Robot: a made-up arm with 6 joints. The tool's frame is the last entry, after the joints. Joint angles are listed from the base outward.
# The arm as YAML. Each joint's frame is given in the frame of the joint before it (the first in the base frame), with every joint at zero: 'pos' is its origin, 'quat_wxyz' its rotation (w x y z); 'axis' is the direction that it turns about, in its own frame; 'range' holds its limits. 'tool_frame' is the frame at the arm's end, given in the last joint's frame.
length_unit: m
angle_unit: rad
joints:
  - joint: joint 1
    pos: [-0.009, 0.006, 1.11]
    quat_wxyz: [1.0, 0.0, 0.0, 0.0]
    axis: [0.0, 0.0, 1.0]
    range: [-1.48, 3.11]
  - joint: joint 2
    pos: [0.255, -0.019, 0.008]
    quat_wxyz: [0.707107, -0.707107, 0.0, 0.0]
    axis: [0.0, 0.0, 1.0]
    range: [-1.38, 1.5]
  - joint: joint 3
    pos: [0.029, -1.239, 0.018]
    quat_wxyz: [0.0, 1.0, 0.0, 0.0]
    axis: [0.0, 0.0, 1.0]
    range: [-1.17, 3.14]
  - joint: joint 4
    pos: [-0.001, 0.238, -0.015]
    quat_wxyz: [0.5, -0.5, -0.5, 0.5]
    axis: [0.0, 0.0, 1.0]
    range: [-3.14, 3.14]
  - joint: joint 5
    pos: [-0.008, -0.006, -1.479]
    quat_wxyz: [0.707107, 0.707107, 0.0, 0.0]
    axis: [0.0, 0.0, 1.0]
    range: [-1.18, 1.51]
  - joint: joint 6
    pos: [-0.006, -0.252, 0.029]
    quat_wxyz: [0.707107, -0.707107, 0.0, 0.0]
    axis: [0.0, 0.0, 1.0]
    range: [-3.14, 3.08]
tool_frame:
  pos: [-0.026, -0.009, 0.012]
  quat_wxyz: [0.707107, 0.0, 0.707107, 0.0]
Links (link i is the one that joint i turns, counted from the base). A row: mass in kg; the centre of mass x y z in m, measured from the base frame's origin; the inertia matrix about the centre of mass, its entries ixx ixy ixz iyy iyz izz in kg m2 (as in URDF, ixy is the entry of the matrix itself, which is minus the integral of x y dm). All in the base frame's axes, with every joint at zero. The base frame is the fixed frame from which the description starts. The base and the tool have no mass.
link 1: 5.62; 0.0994 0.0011 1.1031; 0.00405 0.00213 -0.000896 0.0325 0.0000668 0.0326
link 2: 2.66; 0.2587 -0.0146 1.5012; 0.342 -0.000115 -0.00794 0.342 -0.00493 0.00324
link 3: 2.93; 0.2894 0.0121 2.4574; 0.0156 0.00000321 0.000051 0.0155 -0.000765 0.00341
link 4: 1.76; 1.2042 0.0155 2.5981; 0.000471 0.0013 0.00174 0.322 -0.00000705 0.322
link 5: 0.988; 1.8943 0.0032 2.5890; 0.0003 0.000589 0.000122 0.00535 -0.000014 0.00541
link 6: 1.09; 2.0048 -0.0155 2.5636; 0.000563 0 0 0.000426 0 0.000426
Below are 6 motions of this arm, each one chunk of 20 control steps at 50 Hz.
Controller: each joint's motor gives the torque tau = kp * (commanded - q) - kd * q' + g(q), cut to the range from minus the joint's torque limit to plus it. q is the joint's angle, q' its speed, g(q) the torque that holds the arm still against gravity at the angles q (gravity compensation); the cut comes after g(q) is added. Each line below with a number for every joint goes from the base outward.
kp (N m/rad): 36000 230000 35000 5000 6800 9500
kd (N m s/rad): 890 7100 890 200 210 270
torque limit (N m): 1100 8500 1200 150 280 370
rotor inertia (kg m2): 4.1 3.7 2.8 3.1 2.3 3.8
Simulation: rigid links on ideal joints. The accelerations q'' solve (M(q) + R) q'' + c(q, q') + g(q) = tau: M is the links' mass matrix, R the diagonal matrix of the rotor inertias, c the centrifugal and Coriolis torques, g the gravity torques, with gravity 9.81 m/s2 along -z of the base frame. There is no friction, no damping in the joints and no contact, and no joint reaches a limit. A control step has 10 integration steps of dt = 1/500 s. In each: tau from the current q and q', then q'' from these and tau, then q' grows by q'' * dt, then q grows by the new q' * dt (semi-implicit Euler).
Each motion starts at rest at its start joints. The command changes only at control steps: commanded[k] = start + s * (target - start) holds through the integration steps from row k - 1 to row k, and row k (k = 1, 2, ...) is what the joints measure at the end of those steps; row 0 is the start. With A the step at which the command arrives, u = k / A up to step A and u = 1 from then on. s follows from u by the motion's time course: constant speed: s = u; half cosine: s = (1 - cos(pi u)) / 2; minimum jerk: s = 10 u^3 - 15 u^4 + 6 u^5; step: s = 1 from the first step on.
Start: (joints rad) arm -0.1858 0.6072 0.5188 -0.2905 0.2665 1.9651
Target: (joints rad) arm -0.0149 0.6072 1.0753 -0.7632 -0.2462 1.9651
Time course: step
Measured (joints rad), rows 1 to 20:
1: -0.1779 0.6100 0.5478 -0.3029 0.2345 1.9650
2: -0.1558 0.6116 0.6221 -0.3376 0.1438 1.9648
3: -0.1193 0.6128 0.7420 -0.3939 -0.0042 1.9648
4: -0.0685 0.6126 0.8998 -0.4707 -0.1538 1.9648
5: -0.0197 0.6070 1.0297 -0.5669 -0.2524 1.9650
6: 0.0155 0.6037 1.1117 -0.6626 -0.2954 1.9653
7: 0.0354 0.6020 1.1458 -0.7418 -0.2875 1.9654
8: 0.0378 0.6011 1.1340 -0.8046 -0.2641 1.9654
9: 0.0227 0.6039 1.1020 -0.8503 -0.2523 1.9653
10: 0.0007 0.6068 1.0809 -0.8772 -0.2493 1.9651
11: -0.0158 0.6080 1.0731 -0.8839 -0.2476 1.9650
12: -0.0232 0.6080 1.0725 -0.8702 -0.2461 1.9650
13: -0.0232 0.6076 1.0739 -0.8374 -0.2452 1.9651
14: -0.0199 0.6074 1.0750 -0.8030 -0.2451 1.9651
15: -0.0164 0.6072 1.0754 -0.7802 -0.2456 1.9651
16: -0.0142 0.6072 1.0754 -0.7685 -0.2461 1.9651
17: -0.0135 0.6072 1.0754 -0.7638 -0.2463 1.9651
18: -0.0138 0.6072 1.0753 -0.7624 -0.2464 1.9651
19: -0.0143 0.6072 1.0753 -0.7624 -0.2463 1.9651
20: -0.0148 0.6072 1.0753 -0.7626 -0.2463 1.9651

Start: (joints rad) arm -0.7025 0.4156 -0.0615 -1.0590 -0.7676 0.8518
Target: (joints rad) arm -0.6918 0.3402 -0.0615 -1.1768 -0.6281 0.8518
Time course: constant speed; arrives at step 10
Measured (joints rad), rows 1 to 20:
1: -0.7022 0.4121 -0.0626 -1.0615 -0.7625 0.8518
2: -0.7014 0.4065 -0.0627 -1.0679 -0.7524 0.8518
3: -0.7003 0.3999 -0.0622 -1.0773 -0.7396 0.8518
4: -0.6991 0.3928 -0.0617 -1.0884 -0.7259 0.8518
5: -0.6979 0.3855 -0.0614 -1.1002 -0.7119 0.8518
6: -0.6968 0.3781 -0.0612 -1.1122 -0.6979 0.8518
7: -0.6957 0.3706 -0.0612 -1.1242 -0.6840 0.8518
8: -0.6946 0.3631 -0.0612 -1.1361 -0.6700 0.8518
9: -0.6936 0.3556 -0.0612 -1.1479 -0.6561 0.8518
10: -0.6925 0.3480 -0.0612 -1.1597 -0.6421 0.8518
11: -0.6918 0.3440 -0.0601 -1.1689 -0.6332 0.8518
12: -0.6915 0.3420 -0.0600 -1.1743 -0.6294 0.8518
13: -0.6916 0.3411 -0.0605 -1.1766 -0.6283 0.8518
14: -0.6917 0.3406 -0.0610 -1.1773 -0.6280 0.8518
15: -0.6918 0.3404 -0.0613 -1.1773 -0.6280 0.8518
16: -0.6918 0.3403 -0.0614 -1.1771 -0.6281 0.8518
17: -0.6918 0.3403 -0.0615 -1.1770 -0.6281 0.8518
18: -0.6918 0.3402 -0.0615 -1.1769 -0.6281 0.8518
19: -0.6918 0.3402 -0.0615 -1.1768 -0.6281 0.8518
20: -0.6918 0.3402 -0.0615 -1.1768 -0.6281 0.8518

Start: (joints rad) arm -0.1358 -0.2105 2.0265 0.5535 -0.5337 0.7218
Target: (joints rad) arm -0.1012 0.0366 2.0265 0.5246 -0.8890 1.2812
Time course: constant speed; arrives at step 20
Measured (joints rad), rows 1 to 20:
1: -0.1351 -0.2050 2.0290 0.5535 -0.5392 0.7313
2: -0.1337 -0.1960 2.0293 0.5531 -0.5517 0.7523
3: -0.1319 -0.1851 2.0282 0.5520 -0.5682 0.7792
4: -0.1301 -0.1733 2.0270 0.5504 -0.5862 0.8079
5: -0.1283 -0.1612 2.0262 0.5488 -0.6044 0.8367
6: -0.1266 -0.1490 2.0259 0.5471 -0.6224 0.8650
7: -0.1249 -0.1367 2.0258 0.5455 -0.6403 0.8931
8: -0.1231 -0.1244 2.0257 0.5440 -0.6581 0.9211
9: -0.1214 -0.1121 2.0257 0.5426 -0.6759 0.9490
10: -0.1197 -0.0998 2.0257 0.5411 -0.6936 0.9770
11: -0.1180 -0.0874 2.0257 0.5397 -0.7114 1.0049
12: -0.1162 -0.0751 2.0257 0.5382 -0.7291 1.0329
13: -0.1145 -0.0627 2.0257 0.5368 -0.7469 1.0609
14: -0.1128 -0.0503 2.0257 0.5353 -0.7647 1.0888
15: -0.1110 -0.0380 2.0257 0.5339 -0.7824 1.1168
16: -0.1093 -0.0256 2.0257 0.5325 -0.8002 1.1448
17: -0.1076 -0.0133 2.0257 0.5310 -0.8180 1.1727
18: -0.1059 -0.0009 2.0257 0.5296 -0.8357 1.2007
19: -0.1041 0.0114 2.0257 0.5281 -0.8535 1.2287
20: -0.1024 0.0238 2.0257 0.5267 -0.8712 1.2567

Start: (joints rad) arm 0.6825 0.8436 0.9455 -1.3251 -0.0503 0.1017
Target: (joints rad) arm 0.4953 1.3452 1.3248 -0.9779 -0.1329 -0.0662
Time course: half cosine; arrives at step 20
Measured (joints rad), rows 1 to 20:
1: 0.6823 0.8450 0.9471 -1.3246 -0.0505 0.1013
2: 0.6812 0.8502 0.9522 -1.3225 -0.0514 0.0999
3: 0.6784 0.8601 0.9612 -1.3175 -0.0531 0.0967
4: 0.6734 0.8752 0.9739 -1.3091 -0.0558 0.0915
5: 0.6659 0.8954 0.9902 -1.2969 -0.0593 0.0845
6: 0.6561 0.9204 1.0098 -1.2811 -0.0635 0.0758
7: 0.6442 0.9496 1.0325 -1.2621 -0.0683 0.0657
8: 0.6308 0.9823 1.0576 -1.2403 -0.0736 0.0544
9: 0.6163 1.0178 1.0846 -1.2163 -0.0794 0.0422
10: 0.6012 1.0552 1.1128 -1.1906 -0.0854 0.0293
11: 0.5858 1.0935 1.1415 -1.1640 -0.0917 0.0162
12: 0.5706 1.1318 1.1701 -1.1371 -0.0980 0.0032
13: 0.5558 1.1693 1.1979 -1.1105 -0.1041 -0.0095
14: 0.5417 1.2048 1.2240 -1.0850 -0.1100 -0.0216
15: 0.5288 1.2377 1.2480 -1.0610 -0.1154 -0.0326
16: 0.5173 1.2670 1.2693 -1.0393 -0.1203 -0.0425
17: 0.5075 1.2921 1.2872 -1.0204 -0.1244 -0.0508
18: 0.4997 1.3123 1.3013 -1.0047 -0.1277 -0.0575
19: 0.4941 1.3272 1.3114 -0.9926 -0.1302 -0.0623
20: 0.4909 1.3363 1.3172 -0.9844 -0.1317 -0.0651

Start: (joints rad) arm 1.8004 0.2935 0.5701 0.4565 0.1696 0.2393
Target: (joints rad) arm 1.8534 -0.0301 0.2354 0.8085 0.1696 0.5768
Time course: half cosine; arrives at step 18
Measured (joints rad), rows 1 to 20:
1: 1.8005 0.2923 0.5686 0.4571 0.1696 0.2402
2: 1.8010 0.2882 0.5635 0.4598 0.1694 0.2438
3: 1.8022 0.2803 0.5542 0.4661 0.1693 0.2517
4: 1.8043 0.2684 0.5407 0.4767 0.1692 0.2643
5: 1.8071 0.2525 0.5233 0.4918 0.1691 0.2814
6: 1.8106 0.2331 0.5023 0.5112 0.1691 0.3025
7: 1.8147 0.2107 0.4784 0.5344 0.1692 0.3268
8: 1.8191 0.1859 0.4522 0.5605 0.1693 0.3536
9: 1.8237 0.1594 0.4245 0.5889 0.1694 0.3821
10: 1.8284 0.1322 0.3961 0.6186 0.1695 0.4113
11: 1.8330 0.1049 0.3680 0.6488 0.1697 0.4405
12: 1.8374 0.0784 0.3408 0.6784 0.1697 0.4686
13: 1.8415 0.0536 0.3156 0.7067 0.1698 0.4949
14: 1.8452 0.0311 0.2929 0.7327 0.1699 0.5186
15: 1.8483 0.0118 0.2736 0.7556 0.1699 0.5389
16: 1.8507 -0.0040 0.2582 0.7748 0.1700 0.5553
17: 1.8524 -0.0156 0.2472 0.7897 0.1700 0.5671
18: 1.8533 -0.0228 0.2410 0.7998 0.1700 0.5742
19: 1.8536 -0.0264 0.2382 0.8054 0.1700 0.5770
20: 1.8536 -0.0283 0.2369 0.8080 0.1699 0.5775

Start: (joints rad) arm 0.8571 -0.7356 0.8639 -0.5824 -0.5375 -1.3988
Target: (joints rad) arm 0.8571 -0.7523 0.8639 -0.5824 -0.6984 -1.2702
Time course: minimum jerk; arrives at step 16
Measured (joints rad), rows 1 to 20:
1: 0.8571 -0.7356 0.8639 -0.5824 -0.5376 -1.3987
2: 0.8571 -0.7357 0.8639 -0.5824 -0.5386 -1.3980
3: 0.8571 -0.7361 0.8638 -0.5824 -0.5413 -1.3958
4: 0.8571 -0.7367 0.8638 -0.5824 -0.5469 -1.3913
5: 0.8571 -0.7376 0.8638 -0.5824 -0.5557 -1.3840
6: 0.8571 -0.7389 0.8638 -0.5824 -0.5678 -1.3741
7: 0.8571 -0.7404 0.8638 -0.5824 -0.5828 -1.3618
8: 0.8571 -0.7421 0.8639 -0.5824 -0.5998 -1.3478
9: 0.8571 -0.7440 0.8639 -0.5824 -0.6180 -1.3330
10: 0.8571 -0.7458 0.8640 -0.5824 -0.6361 -1.3182
11: 0.8571 -0.7475 0.8640 -0.5824 -0.6532 -1.3045
12: 0.8571 -0.7490 0.8641 -0.5824 -0.6681 -1.2925
13: 0.8571 -0.7503 0.8641 -0.5824 -0.6802 -1.2830
14: 0.8571 -0.7511 0.8641 -0.5825 -0.6890 -1.2762
15: 0.8571 -0.7517 0.8641 -0.5825 -0.6944 -1.2721
16: 0.8571 -0.7520 0.8641 -0.5825 -0.6971 -1.2703
17: 0.8571 -0.7522 0.8640 -0.5824 -0.6982 -1.2699
18: 0.8571 -0.7522 0.8640 -0.5824 -0.6984 -1.2699
19: 0.8571 -0.7523 0.8639 -0.5824 -0.6984 -1.2701
20: 0.8571 -0.7523 0.8639 -0.5824 -0.6984 -1.2702

